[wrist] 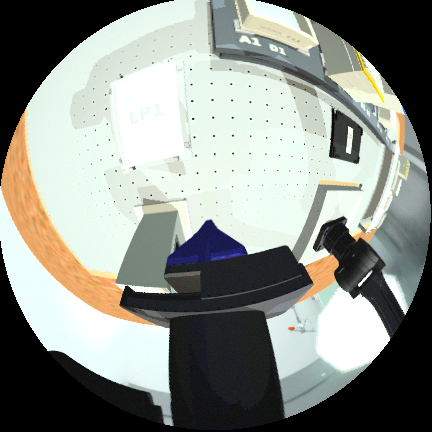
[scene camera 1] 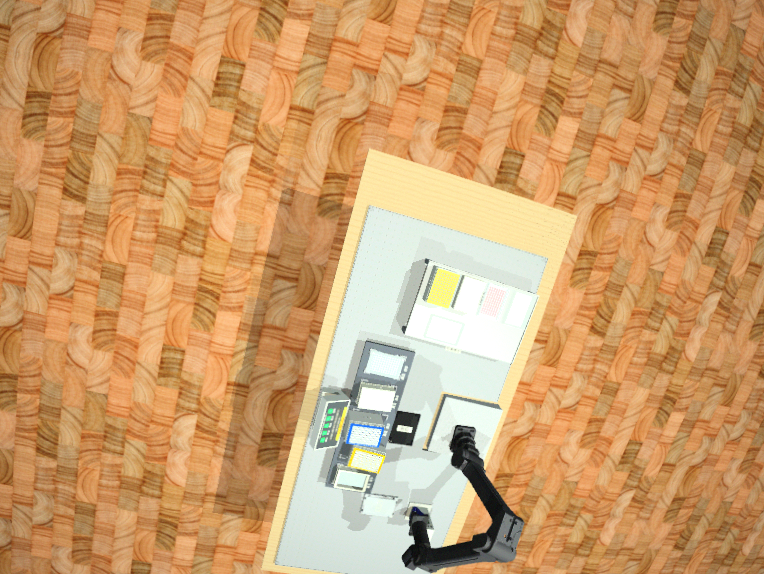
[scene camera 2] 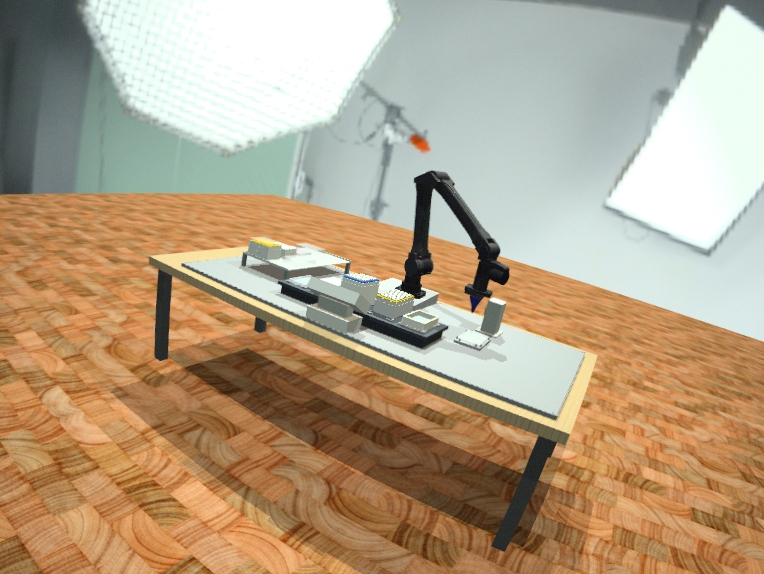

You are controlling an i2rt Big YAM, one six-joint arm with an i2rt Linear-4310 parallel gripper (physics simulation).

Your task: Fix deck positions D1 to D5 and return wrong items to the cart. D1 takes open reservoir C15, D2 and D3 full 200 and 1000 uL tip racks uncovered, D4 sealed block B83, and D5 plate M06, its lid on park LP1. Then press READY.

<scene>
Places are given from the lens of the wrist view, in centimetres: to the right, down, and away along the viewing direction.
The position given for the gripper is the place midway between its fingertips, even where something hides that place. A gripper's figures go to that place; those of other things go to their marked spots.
gripper (wrist: 209, 223): 0, 1, 14
black block marked RG (wrist: 346, 134): 28, -16, 14
</scene>
